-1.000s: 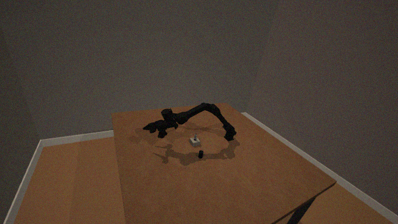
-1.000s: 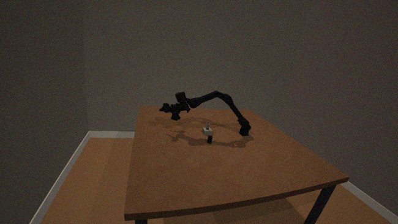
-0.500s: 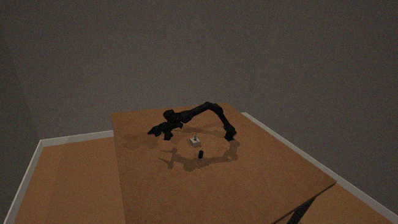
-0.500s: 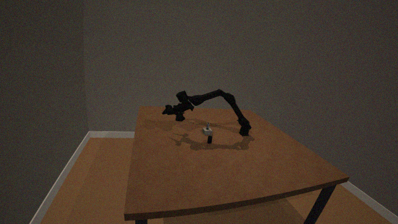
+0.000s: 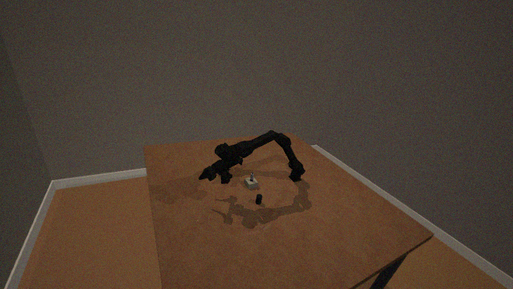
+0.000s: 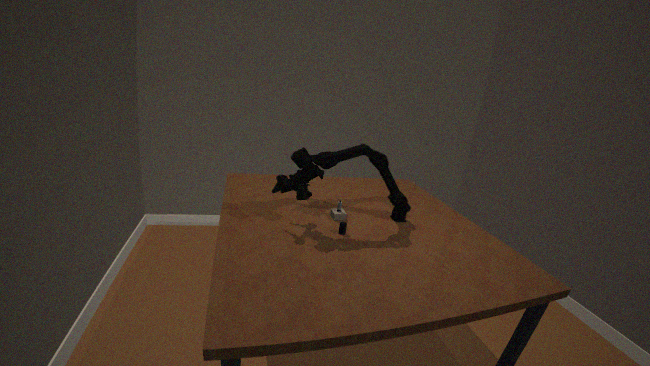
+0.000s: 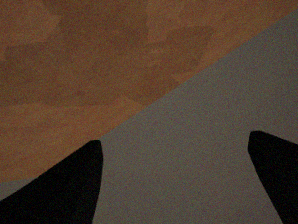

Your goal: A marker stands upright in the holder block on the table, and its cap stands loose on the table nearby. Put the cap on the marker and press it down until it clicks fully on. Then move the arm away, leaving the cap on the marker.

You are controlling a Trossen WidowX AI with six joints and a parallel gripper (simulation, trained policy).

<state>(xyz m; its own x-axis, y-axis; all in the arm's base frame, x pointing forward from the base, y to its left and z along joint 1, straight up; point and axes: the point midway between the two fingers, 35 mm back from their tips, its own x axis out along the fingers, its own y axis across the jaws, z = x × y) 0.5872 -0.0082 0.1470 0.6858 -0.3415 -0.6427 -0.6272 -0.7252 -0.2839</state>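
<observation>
My gripper tip is now 270 mm past the dark marker cap, 140 mm to the right of it and 100 mm above it. Round my gripper tip: pale holder block: 300 mm behind, 110 mm below, 10 mm to the right.
</observation>
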